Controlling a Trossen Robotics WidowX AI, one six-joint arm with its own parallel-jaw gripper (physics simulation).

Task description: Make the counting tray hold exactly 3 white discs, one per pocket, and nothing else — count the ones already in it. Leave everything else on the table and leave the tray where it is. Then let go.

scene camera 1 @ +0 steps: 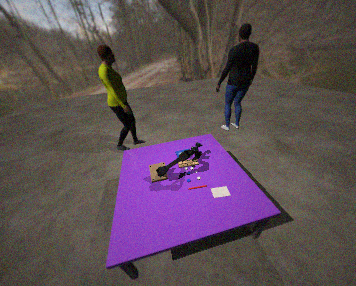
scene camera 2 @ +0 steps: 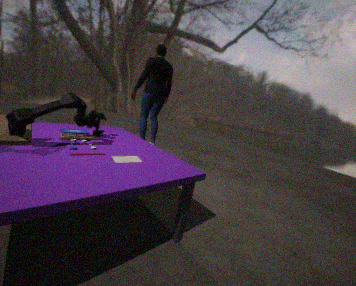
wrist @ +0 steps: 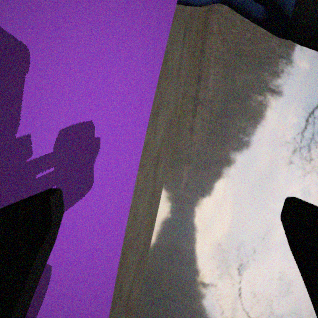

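Observation:
The wooden counting tray lies on the purple table, partly behind the arm in scene camera 1; its pockets are too small and blurred to count what they hold. A white disc lies on the table in front of the tray, with other small white pieces nearer the tray. A blue disc lies beside them. My gripper is open and empty, raised above the table near the tray's far right side and pointing outward, past the table edge. The tray and discs do not show in the wrist view.
A blue object is behind the tray. A red stick and a white square lie farther forward. The arm's base stands on a wooden board. Two people stand beyond the table.

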